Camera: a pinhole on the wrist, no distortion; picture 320 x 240 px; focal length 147.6 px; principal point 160.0 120.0 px. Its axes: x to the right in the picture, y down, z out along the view. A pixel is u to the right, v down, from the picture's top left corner.
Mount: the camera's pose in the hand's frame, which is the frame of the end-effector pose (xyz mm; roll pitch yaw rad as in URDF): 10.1 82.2 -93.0 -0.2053 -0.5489 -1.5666
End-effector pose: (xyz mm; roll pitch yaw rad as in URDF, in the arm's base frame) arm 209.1 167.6 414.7 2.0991 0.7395 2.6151
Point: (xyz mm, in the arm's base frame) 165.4 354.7 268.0
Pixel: 259.8 223.0
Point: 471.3 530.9 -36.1
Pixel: 300.2 165.2
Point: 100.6 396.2 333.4
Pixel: 188.3 227.2
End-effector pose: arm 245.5 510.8 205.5 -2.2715 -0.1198 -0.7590
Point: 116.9 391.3 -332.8
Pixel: 90.6 61.9
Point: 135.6 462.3 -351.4
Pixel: 111.4 51.7
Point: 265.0 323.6 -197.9
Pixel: 112.7 121.1
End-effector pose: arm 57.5 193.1 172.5 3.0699 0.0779 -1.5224
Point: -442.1 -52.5 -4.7
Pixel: 99.8 157.5
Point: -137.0 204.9 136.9
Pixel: 144.9 64.4
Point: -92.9 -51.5 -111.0
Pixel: 213.7 185.7
